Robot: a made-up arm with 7 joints.
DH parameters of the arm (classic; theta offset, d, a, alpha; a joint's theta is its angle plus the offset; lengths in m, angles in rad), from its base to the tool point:
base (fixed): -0.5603 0 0.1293 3.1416
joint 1: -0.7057 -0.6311 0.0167 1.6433
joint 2: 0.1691 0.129 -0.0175 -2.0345
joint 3: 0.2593 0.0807 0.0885 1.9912
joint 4: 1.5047 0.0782 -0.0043 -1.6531
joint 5: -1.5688 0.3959 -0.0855 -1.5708
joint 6: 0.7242 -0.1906 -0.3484 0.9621
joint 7: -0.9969 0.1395 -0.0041 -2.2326
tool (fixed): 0.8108 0.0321 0 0
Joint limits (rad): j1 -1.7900..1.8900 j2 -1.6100..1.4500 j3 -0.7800..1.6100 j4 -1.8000..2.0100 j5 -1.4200..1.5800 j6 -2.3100..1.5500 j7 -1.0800..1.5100
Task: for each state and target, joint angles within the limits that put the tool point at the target. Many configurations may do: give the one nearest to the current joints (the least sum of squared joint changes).
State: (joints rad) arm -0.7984 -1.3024 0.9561 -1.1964 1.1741 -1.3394 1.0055
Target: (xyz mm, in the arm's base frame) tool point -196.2 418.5 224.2
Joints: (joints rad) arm -1.0021 -1.0911 0.7979 -1.0929 1.2908 -0.7117 1.0759
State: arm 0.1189 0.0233 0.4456 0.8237 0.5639 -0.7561 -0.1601
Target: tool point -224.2 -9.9 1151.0
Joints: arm 0.0201 -0.0106 0.5887 0.8265 0.6368 -0.3566 -0.1642
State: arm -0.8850 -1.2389 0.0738 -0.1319 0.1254 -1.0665 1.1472
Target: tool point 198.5 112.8 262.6
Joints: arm -1.3790 -1.6100 0.5887 -0.3418 -0.1981 -1.3404 1.0669
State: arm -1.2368 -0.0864 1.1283 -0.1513 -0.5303 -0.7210 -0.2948
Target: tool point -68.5 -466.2 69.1
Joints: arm -1.5854 0.0821 1.0522 -0.4348 -0.6775 -0.1959 -0.2898
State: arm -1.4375 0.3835 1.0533 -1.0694 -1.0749 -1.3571 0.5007
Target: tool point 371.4 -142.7 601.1
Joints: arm -1.5510 0.5588 1.1793 -1.4323 -1.0639 -1.8799 0.5452
